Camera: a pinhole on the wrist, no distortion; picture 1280 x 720 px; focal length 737.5 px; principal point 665.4 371.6 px. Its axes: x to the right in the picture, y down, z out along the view. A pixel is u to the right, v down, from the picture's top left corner.
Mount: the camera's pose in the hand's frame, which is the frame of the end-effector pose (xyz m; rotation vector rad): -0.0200 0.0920 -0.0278 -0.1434 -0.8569 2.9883
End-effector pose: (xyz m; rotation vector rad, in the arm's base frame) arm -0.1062 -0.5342 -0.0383 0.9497 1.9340 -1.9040
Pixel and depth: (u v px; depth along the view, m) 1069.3 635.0 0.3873
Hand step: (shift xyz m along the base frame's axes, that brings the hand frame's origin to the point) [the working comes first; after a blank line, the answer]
In the camera's frame: 0.2121 0.1383 0.3873

0.0158 -0.2548 0.3135
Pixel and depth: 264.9 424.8 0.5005
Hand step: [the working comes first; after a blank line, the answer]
In the camera's frame: -0.2718 0.0361 0.5005

-0.3847 -0.3128 0.0075
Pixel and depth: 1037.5 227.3 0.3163
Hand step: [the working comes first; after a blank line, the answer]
In the camera's frame: 0.1596 -0.0619 0.3163

0.0831 -0.3032 0.1110
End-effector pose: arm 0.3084 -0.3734 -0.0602 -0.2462 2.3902 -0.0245
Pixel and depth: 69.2 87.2 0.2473
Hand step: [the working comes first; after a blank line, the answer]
In the camera's frame: -0.1999 -0.0954 0.2473

0.0488 0.0152 -0.2895
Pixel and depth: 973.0 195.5 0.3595
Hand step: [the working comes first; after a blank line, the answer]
In the camera's frame: 0.1499 -0.0858 0.3595

0.3573 0.0370 -0.0910
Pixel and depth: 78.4 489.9 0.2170
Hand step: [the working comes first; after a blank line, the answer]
In the camera's frame: -0.1727 0.0348 0.2170

0.0173 -0.0764 -0.1936
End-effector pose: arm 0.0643 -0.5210 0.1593 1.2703 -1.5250 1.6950
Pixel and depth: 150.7 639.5 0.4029
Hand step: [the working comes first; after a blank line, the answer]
In the camera's frame: -0.2812 0.1464 0.4029

0.2054 -0.2307 0.2947
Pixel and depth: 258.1 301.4 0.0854
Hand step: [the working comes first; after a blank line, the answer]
In the camera's frame: -0.0472 -0.0081 0.0854

-0.0366 -0.0653 -0.0111
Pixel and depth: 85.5 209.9 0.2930
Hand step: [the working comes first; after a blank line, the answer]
In the camera's frame: -0.2304 -0.0642 0.2930

0.0208 -0.2910 0.1488
